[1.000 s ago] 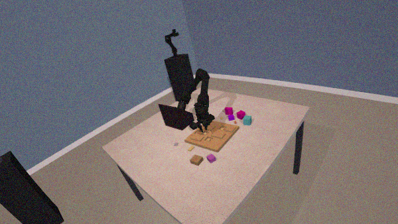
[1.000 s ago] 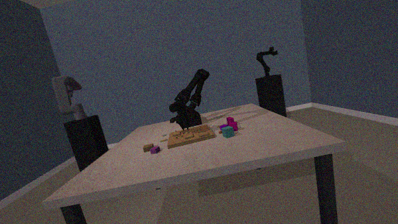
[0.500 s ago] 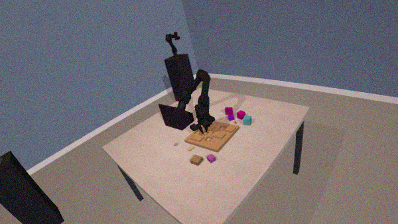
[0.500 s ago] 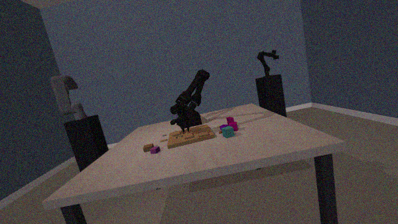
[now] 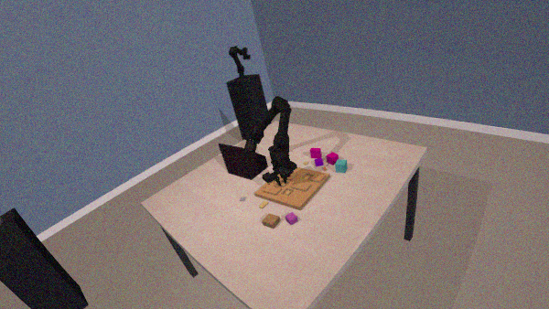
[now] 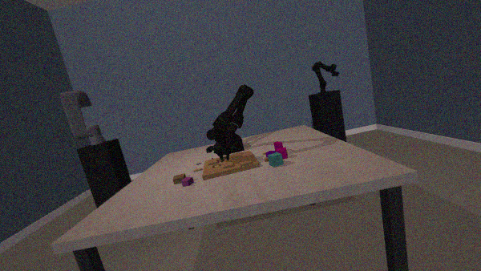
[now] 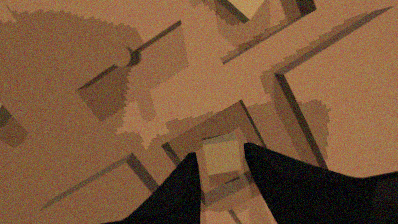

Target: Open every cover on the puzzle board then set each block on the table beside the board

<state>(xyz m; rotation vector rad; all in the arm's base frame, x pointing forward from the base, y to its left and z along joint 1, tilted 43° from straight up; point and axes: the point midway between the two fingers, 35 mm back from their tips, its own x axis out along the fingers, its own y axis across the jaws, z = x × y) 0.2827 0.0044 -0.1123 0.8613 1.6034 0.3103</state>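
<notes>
Now: gripper tip 130 mm short of the small orange block, 220 mm to the right of it and 10 mm above it. From my gripper tip the other things lie so: tiny grey block 140 mm behind, 180 mm to the right, 10 mm below; then brown block 120 mm ahead, 260 mm to the right; then teal block 230 mm ahead, 250 mm to the left, 10 mm above.
</notes>
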